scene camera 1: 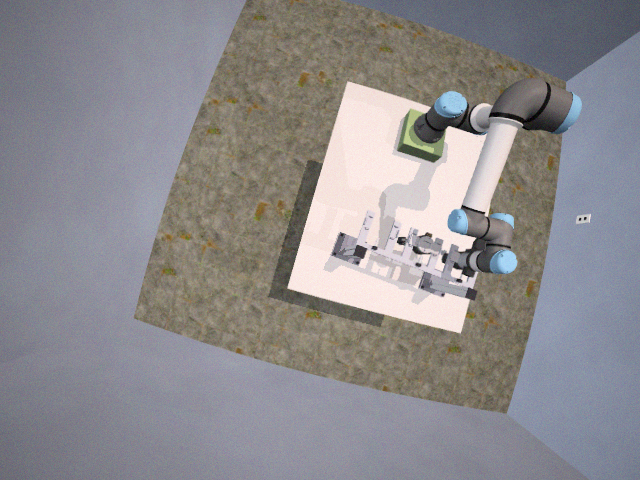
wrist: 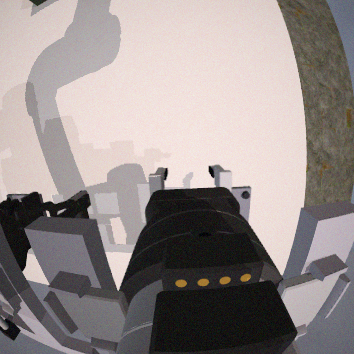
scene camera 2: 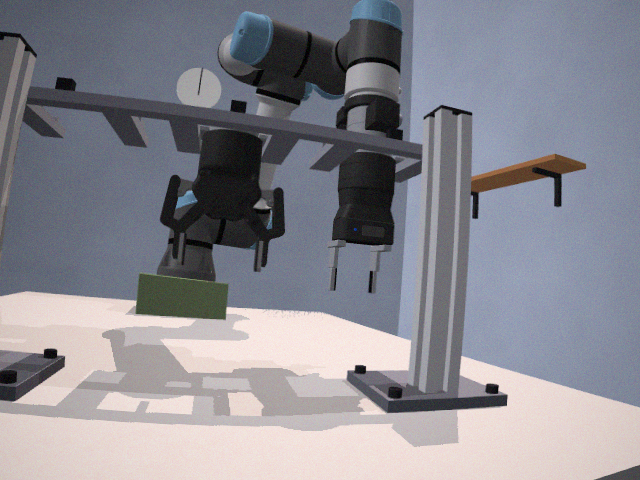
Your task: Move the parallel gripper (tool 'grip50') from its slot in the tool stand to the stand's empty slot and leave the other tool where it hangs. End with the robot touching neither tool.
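Where they show: arm's base, origin of the base link: point(scene camera 1: 428, 129) point(scene camera 2: 185, 279).
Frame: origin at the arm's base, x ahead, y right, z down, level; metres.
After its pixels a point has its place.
The parallel gripper point(scene camera 2: 352, 289) point(wrist: 188, 174) hangs upright in the stand's slot beside the right post in scene camera 2. Its two fingers are apart, with no object between them. The arm's wrist coupling point(scene camera 2: 368, 116) @(z -0.246, x 0.606, y -0.284 m) is directly above it, at the beam; in the wrist view one row of gold contacts shows between them, and whether they are fully seated is hard to tell. The adaptive gripper point(scene camera 1: 424, 242) point(scene camera 2: 230, 173) point(wrist: 20, 220) hangs in the middle slot. The stand point(scene camera 1: 395, 255) @(z -0.200, x 0.668, y -0.031 m) point(scene camera 2: 439, 248) @(z -0.079, x 0.699, y -0.343 m) has its empty slot, with fork prong point(scene camera 1: 366, 227) @(z -0.200, x 0.620, y 0.113 m) point(scene camera 2: 124, 129) @(z -0.188, x 0.616, y 0.005 m), at the left end.
The arm's base stands on a green block point(scene camera 1: 419, 149) @(z 0.001, x 0.119, y 0.001 m) point(scene camera 2: 180, 297) @(z 0.037, x 0.120, y -0.008 m) behind the stand, on a pale table point(scene camera 1: 351, 149) @(z 0.082, x 0.237, y 0.300 m) point(scene camera 2: 258, 449) @(z 0.082, x 0.803, y -0.168 m). Stand prongs point(wrist: 67, 240) @(z -0.200, x 0.529, y -0.248 m) point(wrist: 320, 230) @(z -0.200, x 0.523, y -0.338 m) flank the parallel gripper closely. A wooden shelf point(scene camera 2: 527, 173) is on the wall at right.
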